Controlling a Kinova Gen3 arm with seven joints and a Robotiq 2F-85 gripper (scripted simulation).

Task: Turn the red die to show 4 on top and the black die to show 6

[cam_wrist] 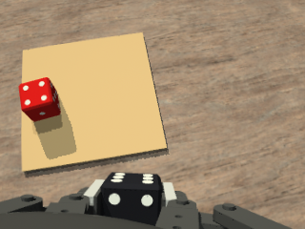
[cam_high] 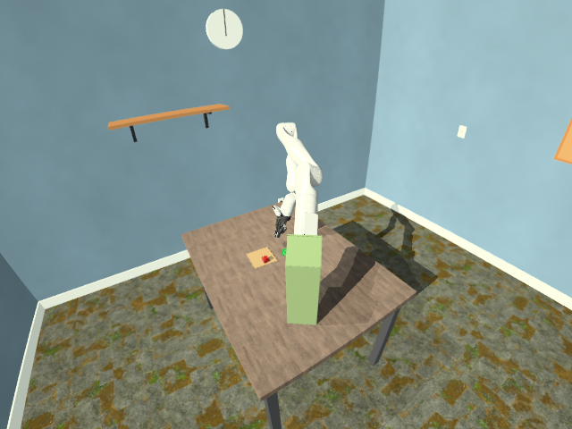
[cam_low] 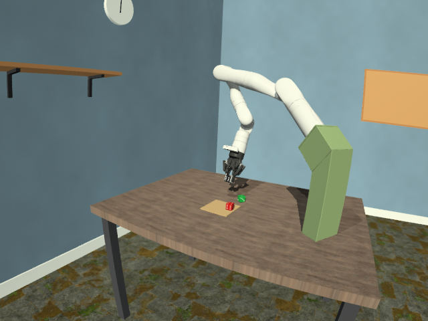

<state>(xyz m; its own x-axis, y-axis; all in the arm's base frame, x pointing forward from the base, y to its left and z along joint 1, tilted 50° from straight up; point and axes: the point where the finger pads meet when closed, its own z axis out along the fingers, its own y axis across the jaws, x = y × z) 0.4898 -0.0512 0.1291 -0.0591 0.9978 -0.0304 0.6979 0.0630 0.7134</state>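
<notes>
Right now the green die is 7 cm behind my hand and 10 cm below it. Also, from my hand: black die: right at my hand; then tan mat: 2 cm behind, 13 cm to the left, 11 cm below; then red die: 7 cm behind, 13 cm to the left, 9 cm below.
</notes>
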